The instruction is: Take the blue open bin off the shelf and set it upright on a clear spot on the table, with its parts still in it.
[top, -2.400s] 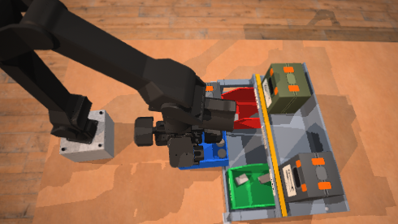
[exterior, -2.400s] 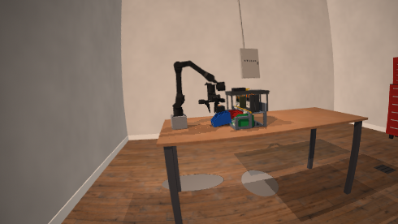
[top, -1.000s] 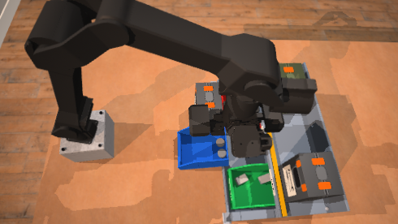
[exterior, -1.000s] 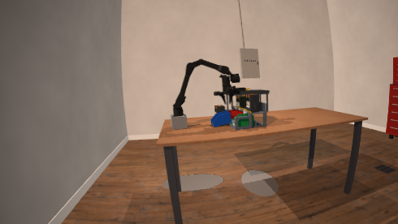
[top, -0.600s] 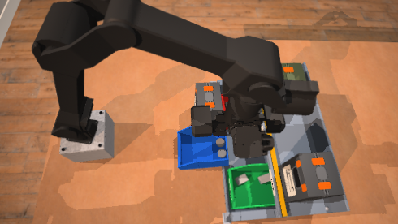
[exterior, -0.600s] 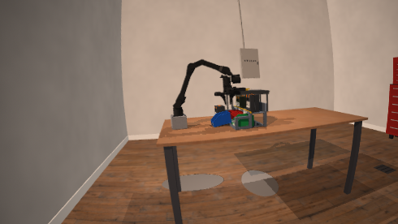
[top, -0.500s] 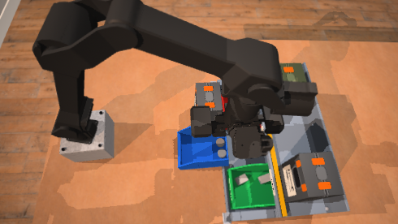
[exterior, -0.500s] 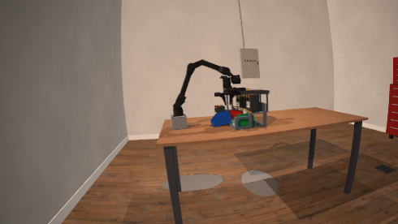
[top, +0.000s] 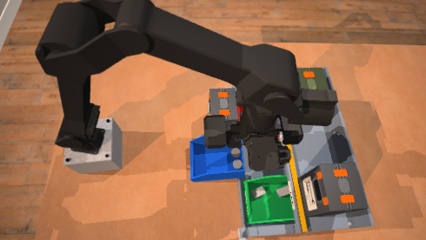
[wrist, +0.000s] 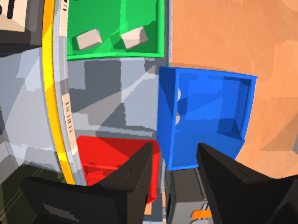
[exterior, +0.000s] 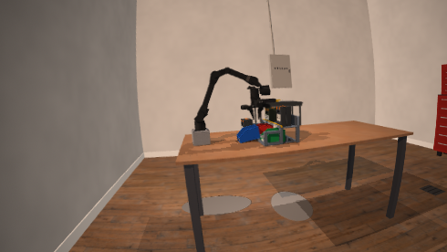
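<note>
My hand is 60 mm past the blue open bin, 10 mm to the left of it and 120 mm above it. From my hand the other things lie so: red bin: 50 mm ahead, 120 mm to the left, 130 mm below; green bin: 90 mm ahead, 90 mm to the right, 130 mm below; yellow rail: 110 mm ahead, 20 mm to the left, 60 mm below.
</note>
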